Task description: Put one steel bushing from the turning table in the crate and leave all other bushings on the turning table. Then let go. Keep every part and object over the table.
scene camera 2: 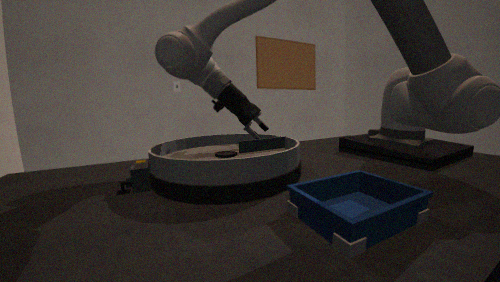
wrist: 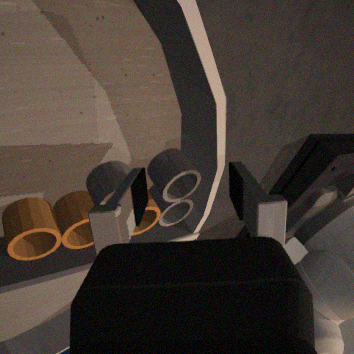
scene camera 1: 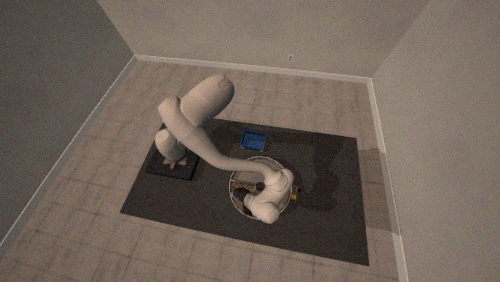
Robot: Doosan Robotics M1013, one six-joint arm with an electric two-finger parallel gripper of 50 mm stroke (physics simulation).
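Places are measured from the arm's base along level axes (x ahead, y left, z up), in millimetres.
Pixels of known places: gripper, between the fingertips: (scene camera 2: 263, 134) (wrist: 187, 181) (scene camera 1: 233, 191); arm's base, origin of its link: (scene camera 2: 400, 141) (wrist: 313, 206) (scene camera 1: 178, 154).
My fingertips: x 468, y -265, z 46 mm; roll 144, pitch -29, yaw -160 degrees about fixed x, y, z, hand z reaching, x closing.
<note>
For each thing: its top centre in the pictures, then the offset to it from my fingertips. "pt": a spot on its surface instead.
- dark grey steel bushing, centre of its top: (wrist: 181, 186) dx -13, dy +24, dz -16 mm
- second grey ring, centre of its top: (wrist: 175, 212) dx -16, dy +56, dz -16 mm
- grey bushing, centre of its top: (wrist: 121, 203) dx +34, dy +26, dz -16 mm
- blue crate, centre of its top: (scene camera 2: 357, 189) (scene camera 1: 253, 139) dx +107, dy +423, dz -44 mm
- low upright divider, a spot on its surface: (scene camera 2: 262, 145) pt dx +55, dy +71, dz -23 mm
- dark centre disc, centre of its top: (scene camera 2: 226, 152) (scene camera 1: 260, 186) dx +173, dy +53, dz -33 mm
- grey box with a yellow top, a spot on its surface: (scene camera 2: 140, 177) pt dx +410, dy +74, dz -57 mm
The turning table (scene camera 1: 230, 188) (scene camera 2: 200, 172) (wrist: 221, 135) is round with a raised rim. In the wrist view, one dark grey steel bushing (wrist: 170, 164) lies near the rim, and a second grey ring (wrist: 189, 208) shows just below it. Another grey bushing (wrist: 103, 176) is partly hidden behind the left finger. Several orange bushings (scene camera 1: 241, 185) (wrist: 30, 214) lie in a row to the left. My gripper (scene camera 2: 260, 132) (wrist: 187, 181) is open and empty, tilted above the rim side; the first steel bushing shows between its fingers, nearer the left one. The blue crate (scene camera 1: 254, 141) (scene camera 2: 392, 220) shows no bushing inside.
A low upright divider (scene camera 2: 262, 145) stands on the turning table, beside a dark centre disc (scene camera 2: 226, 154). A grey box with a yellow top (scene camera 1: 294, 197) (scene camera 2: 140, 177) stands against the turning table's outer side. The robot's dark base plate (scene camera 2: 400, 153) is beyond the crate.
</note>
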